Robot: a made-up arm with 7 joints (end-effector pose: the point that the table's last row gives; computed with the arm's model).
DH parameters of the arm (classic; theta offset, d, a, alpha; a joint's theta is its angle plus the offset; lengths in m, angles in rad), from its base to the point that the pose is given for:
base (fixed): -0.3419 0 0.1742 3.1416
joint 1: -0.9 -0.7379 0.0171 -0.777
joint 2: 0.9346 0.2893 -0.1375 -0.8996
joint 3: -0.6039 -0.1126 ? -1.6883
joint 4: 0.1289 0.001 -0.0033 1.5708
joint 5: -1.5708 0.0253 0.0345 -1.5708
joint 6: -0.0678 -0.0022 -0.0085 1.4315
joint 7: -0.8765 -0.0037 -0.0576 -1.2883
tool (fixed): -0.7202 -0.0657 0 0
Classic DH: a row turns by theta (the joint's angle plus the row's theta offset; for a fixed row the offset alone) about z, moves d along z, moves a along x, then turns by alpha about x.
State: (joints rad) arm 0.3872 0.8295 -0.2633 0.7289 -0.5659 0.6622 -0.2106
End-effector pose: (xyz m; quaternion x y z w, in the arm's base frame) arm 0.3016 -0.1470 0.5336 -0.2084 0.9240 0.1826 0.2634
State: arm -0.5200 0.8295 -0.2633 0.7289 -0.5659 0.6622 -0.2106
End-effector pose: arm 0.3186 -0.0046 0.5336 -0.5922 0.7393 0.2796 0.1567
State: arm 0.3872 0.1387 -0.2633 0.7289 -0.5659 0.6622 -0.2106
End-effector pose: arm 0.2316 -0.1221 0.4977 0.3871 -0.8881 -0.2469 0.0208
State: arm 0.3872 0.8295 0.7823 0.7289 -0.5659 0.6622 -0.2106
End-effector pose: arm 0.2686 -0.1041 0.5403 -0.0610 0.8619 -0.2849 0.4151
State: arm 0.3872 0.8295 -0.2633 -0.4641 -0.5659 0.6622 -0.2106
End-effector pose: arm 0.2324 -0.1329 0.5029 0.3692 0.8484 0.2595 0.2768
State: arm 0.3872 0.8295 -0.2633 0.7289 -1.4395 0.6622 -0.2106
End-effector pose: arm 0.3335 -0.1423 0.4974 0.1906 -0.9153 -0.3232 0.1460
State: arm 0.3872 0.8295 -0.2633 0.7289 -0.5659 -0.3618 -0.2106
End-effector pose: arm 0.3105 -0.0549 0.5382 -0.3669 0.8902 -0.2591 0.0762
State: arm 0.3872 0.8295 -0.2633 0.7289 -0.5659 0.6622 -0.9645
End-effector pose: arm 0.3511 -0.1190 0.5065 0.3985 -0.8652 -0.3029 0.0305
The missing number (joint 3, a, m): -0.0302
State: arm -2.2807 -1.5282 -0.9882 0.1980 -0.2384 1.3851 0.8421
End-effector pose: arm 0.2858 0.1412 0.6360 0.8927 -0.1449 0.4267 0.0022
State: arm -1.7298 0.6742 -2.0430 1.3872 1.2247 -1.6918 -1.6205
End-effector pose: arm 0.0694 0.1317 0.5186 0.9090 -0.1538 0.2212 0.3180
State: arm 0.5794 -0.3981 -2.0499 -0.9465 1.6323 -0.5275 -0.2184
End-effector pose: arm 0.1478 -0.0638 0.4846 0.5435 -0.5959 0.4902 0.3305
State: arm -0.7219 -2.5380 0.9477 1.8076 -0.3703 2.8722 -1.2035
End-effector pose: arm 0.3483 -0.2808 0.6334 -0.2099 0.2962 0.1807 0.9141
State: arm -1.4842 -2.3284 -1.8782 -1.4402 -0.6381 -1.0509 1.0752
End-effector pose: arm 0.3874 -0.1187 0.6734 -0.0226 0.6978 0.6441 0.3125
